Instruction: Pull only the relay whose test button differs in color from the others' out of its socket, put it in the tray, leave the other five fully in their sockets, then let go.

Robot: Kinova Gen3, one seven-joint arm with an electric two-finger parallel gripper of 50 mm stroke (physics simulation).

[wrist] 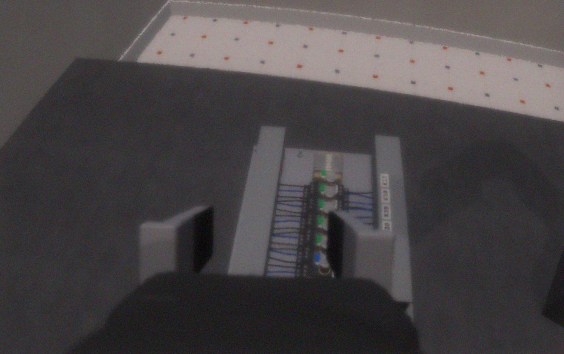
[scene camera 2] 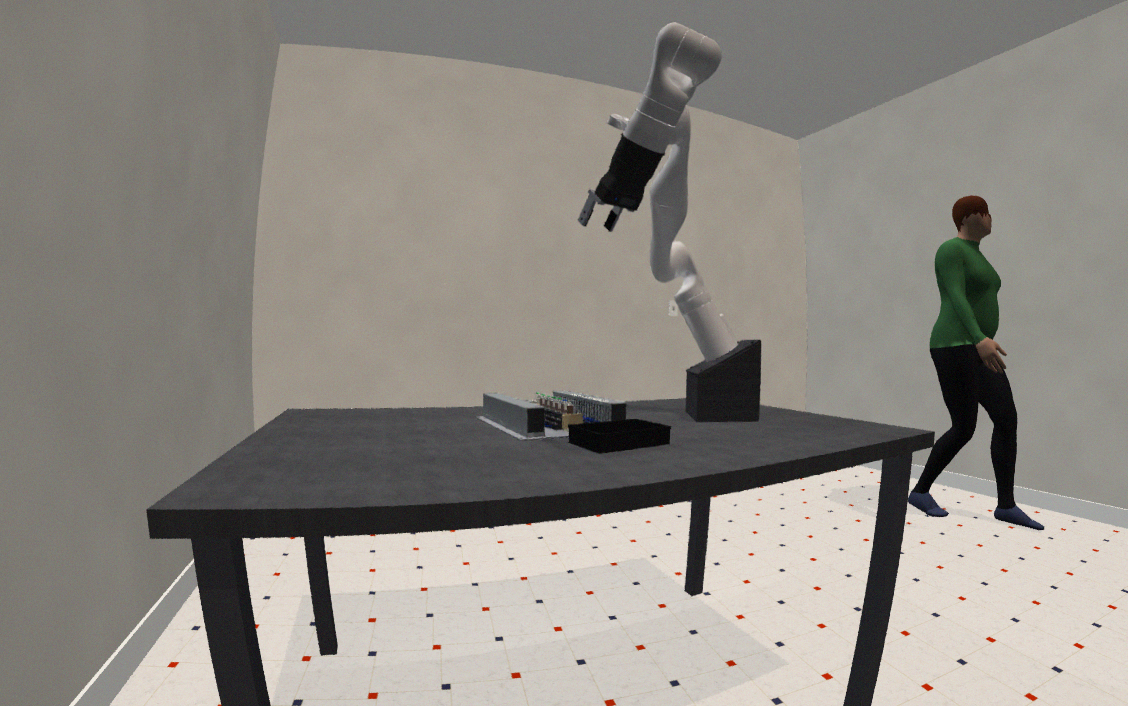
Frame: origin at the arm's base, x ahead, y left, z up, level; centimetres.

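Seen in the pictures: gripper, fingertip midpoint: [wrist: 270, 233] [scene camera 2: 595, 226]; arm's base at its link origin: [scene camera 2: 720, 353].
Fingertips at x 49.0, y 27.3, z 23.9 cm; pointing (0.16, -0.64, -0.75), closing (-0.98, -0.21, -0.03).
Note:
Pixels of each thing's top centre, then the offset from my fingertips to it. "spot": a spot on its surface instead. Level surfaces: height alone.
- relay with a blue test button, top centre: [wrist: 323, 257] [scene camera 2: 568, 399] dx -1.8, dy -18.6, dz -33.6 cm
- relay row at a spot on its surface: [scene camera 2: 559, 411] spot: dx -1.6, dy -23.8, dz -36.8 cm
- black tray at a spot on its surface: [scene camera 2: 619, 441] spot: dx -3.5, dy +3.6, dz -38.7 cm
- table at its surface level: dz -40.5 cm
The relay with a blue test button [wrist: 317, 257] stands in the row at the end nearest the gripper in the wrist view. Several relays with green test buttons [wrist: 320, 220] continue the row beyond it. The relay row [scene camera 2: 559, 411] is small in the scene view, and its button colors cannot be told there. The black tray [scene camera 2: 619, 441] lies on the table at the near end of the relay board; it does not show in the wrist view. My gripper [scene camera 2: 598, 221] [wrist: 270, 233] is open and empty, high above the table. Its right finger overlaps part of the row in the wrist view.
Two grey wire ducts [scene camera 2: 513, 415] [wrist: 257, 200] flank the relays, with black and blue wires between. White labels [wrist: 385, 195] sit on the right duct. The robot's dark base [scene camera 2: 723, 391] stands on the table [scene camera 2: 374, 466]. A person in green [scene camera 2: 964, 291] stands beyond the table's right side.

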